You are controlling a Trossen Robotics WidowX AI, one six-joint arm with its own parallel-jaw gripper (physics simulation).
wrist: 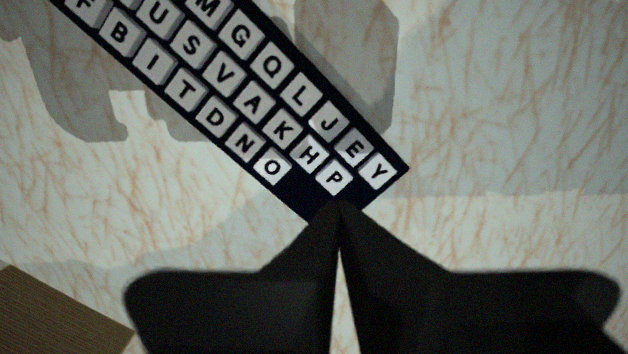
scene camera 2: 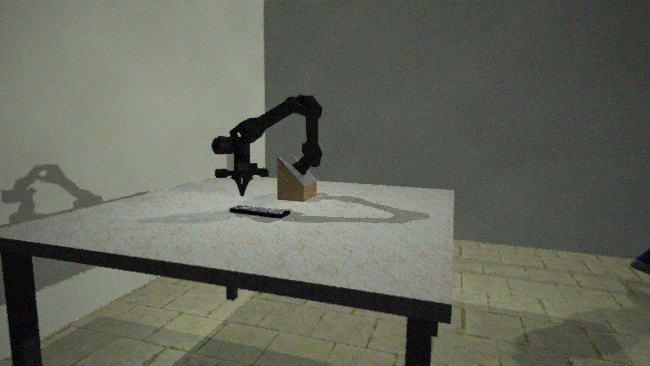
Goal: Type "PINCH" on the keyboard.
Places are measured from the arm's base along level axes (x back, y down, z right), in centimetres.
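Pixels of known places: gripper, fingertip midpoint: (wrist: 337, 209) (scene camera 2: 242, 196); arm's base, link origin: (scene camera 2: 299, 168).
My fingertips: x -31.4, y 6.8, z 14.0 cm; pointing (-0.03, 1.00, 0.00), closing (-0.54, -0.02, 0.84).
Observation:
For each thing: its middle in the pictures, then the offset to it from my fingertips. Level surfaces: height alone.
- dark keyboard, body centre: (wrist: 235, 81) (scene camera 2: 259, 210) dx -1.7, dy +4.8, dz -7.3 cm
- P key, body centre: (wrist: 334, 177) dx +0.0, dy +4.2, dz +0.2 cm
- I key, body centre: (wrist: 155, 62) dx -0.5, dy +4.2, dz -11.2 cm
- N key, body centre: (wrist: 245, 142) dx +0.9, dy +4.2, dz -5.2 cm
- H key, body centre: (wrist: 309, 153) dx -0.4, dy +4.2, dz -1.8 cm
- speckled table top, surface height: dy +5.6 cm
A dark keyboard (scene camera 2: 260, 212) (wrist: 295, 195) with pale letter keys lies on the table; in the wrist view it runs diagonally from upper left to centre. The P key (wrist: 334, 177) is just beyond my fingertips in that view. The I key (wrist: 153, 62), the N key (wrist: 243, 143) and the H key (wrist: 309, 154) show further up and left. The C key does not show in the wrist view. My gripper (scene camera 2: 242, 194) (wrist: 337, 209) is shut with nothing between its fingers. It points down and hangs above the keyboard's left end in the scene view, apart from the keys.
A wooden block with a sloped top (scene camera 2: 296, 187) (wrist: 55, 310) carries the arm's base behind the keyboard. The speckled table top (scene camera 2: 320, 255) has a dark front edge. A dark blue shape (scene camera 2: 642, 262) shows at the scene view's right edge, beyond the table.

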